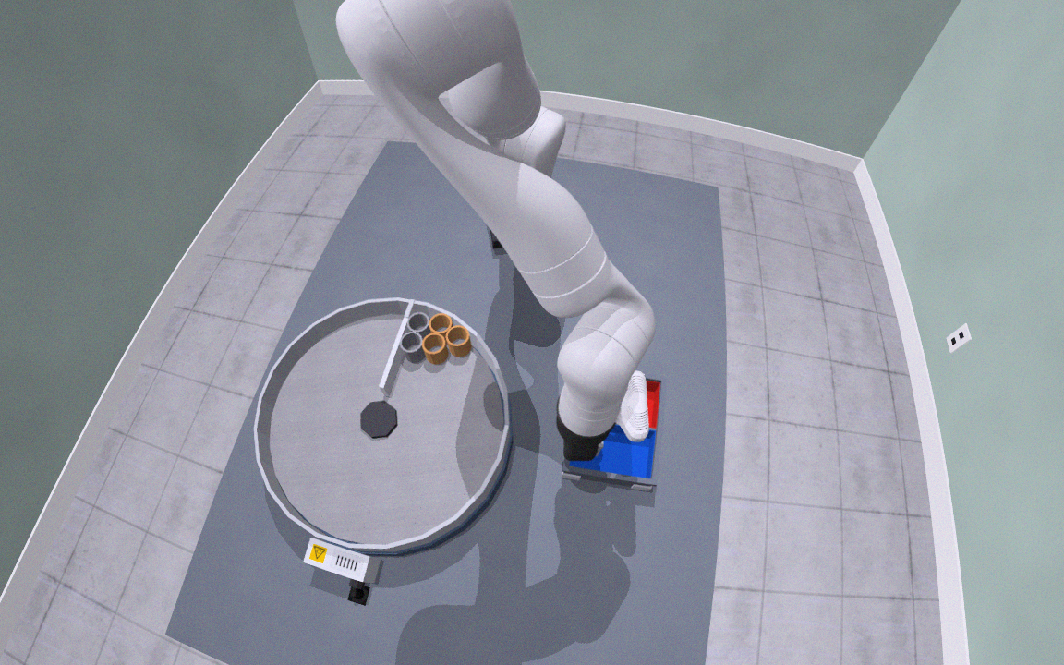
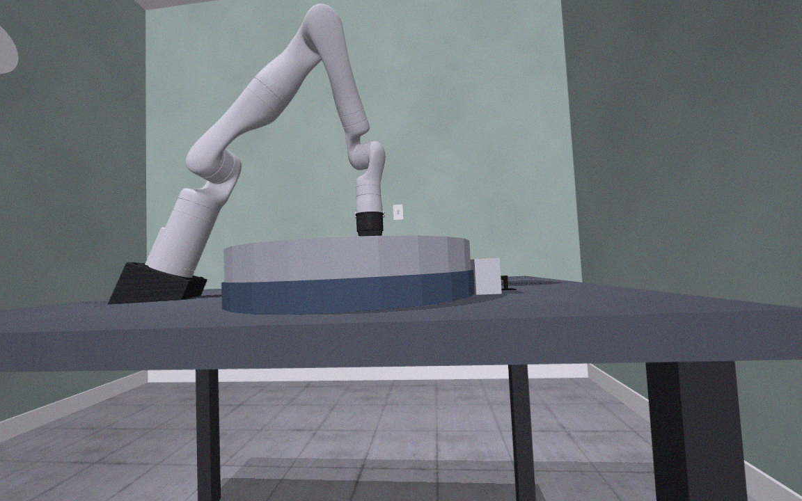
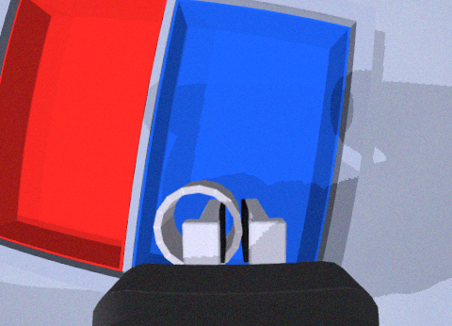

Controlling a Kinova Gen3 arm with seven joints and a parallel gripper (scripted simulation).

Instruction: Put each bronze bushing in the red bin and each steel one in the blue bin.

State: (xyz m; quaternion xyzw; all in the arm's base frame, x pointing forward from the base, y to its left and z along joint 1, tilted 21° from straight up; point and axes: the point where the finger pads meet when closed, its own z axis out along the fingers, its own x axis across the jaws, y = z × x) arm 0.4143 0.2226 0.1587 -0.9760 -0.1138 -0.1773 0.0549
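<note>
Now: hand 50 mm past the grey tray, 30 mm to the right of it and 20 mm above it. From my hand the other things lie so: turntable (340 mm to the right, 60 mm ahead, 10 mm above).
</note>
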